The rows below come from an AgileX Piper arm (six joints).
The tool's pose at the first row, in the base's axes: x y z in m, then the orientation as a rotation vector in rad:
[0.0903 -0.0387 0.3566 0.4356 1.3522 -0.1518]
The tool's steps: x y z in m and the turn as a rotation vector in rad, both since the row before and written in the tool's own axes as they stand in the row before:
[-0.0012 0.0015 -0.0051 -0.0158 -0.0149 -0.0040]
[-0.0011 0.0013 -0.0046 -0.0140 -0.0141 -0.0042]
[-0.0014 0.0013 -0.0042 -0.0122 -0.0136 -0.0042]
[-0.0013 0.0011 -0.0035 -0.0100 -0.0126 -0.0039]
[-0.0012 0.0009 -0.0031 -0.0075 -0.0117 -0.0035]
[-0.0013 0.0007 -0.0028 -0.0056 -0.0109 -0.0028]
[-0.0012 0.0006 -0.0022 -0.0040 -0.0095 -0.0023]
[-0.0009 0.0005 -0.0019 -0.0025 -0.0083 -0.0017]
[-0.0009 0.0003 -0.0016 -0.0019 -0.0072 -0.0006]
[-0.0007 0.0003 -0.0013 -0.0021 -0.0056 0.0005]
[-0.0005 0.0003 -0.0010 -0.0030 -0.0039 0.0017]
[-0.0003 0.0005 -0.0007 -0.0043 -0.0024 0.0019]
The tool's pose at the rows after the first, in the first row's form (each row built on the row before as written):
[0.0859 -0.0355 0.3573 0.4178 1.3389 -0.1473]
[0.0819 -0.0327 0.3579 0.4015 1.3263 -0.1440]
[0.0782 -0.0301 0.3587 0.3868 1.3141 -0.1419]
[0.0750 -0.0280 0.3595 0.3743 1.3028 -0.1408]
[0.0721 -0.0262 0.3602 0.3643 1.2922 -0.1408]
[0.0694 -0.0247 0.3609 0.3565 1.2822 -0.1413]
[0.0672 -0.0235 0.3616 0.3506 1.2734 -0.1422]
[0.0654 -0.0225 0.3621 0.3465 1.2656 -0.1434]
[0.0638 -0.0218 0.3626 0.3437 1.2587 -0.1438]
[0.0625 -0.0211 0.3630 0.3416 1.2531 -0.1429]
[0.0615 -0.0205 0.3633 0.3396 1.2490 -0.1402]
[0.0609 -0.0198 0.3635 0.3368 1.2464 -0.1362]

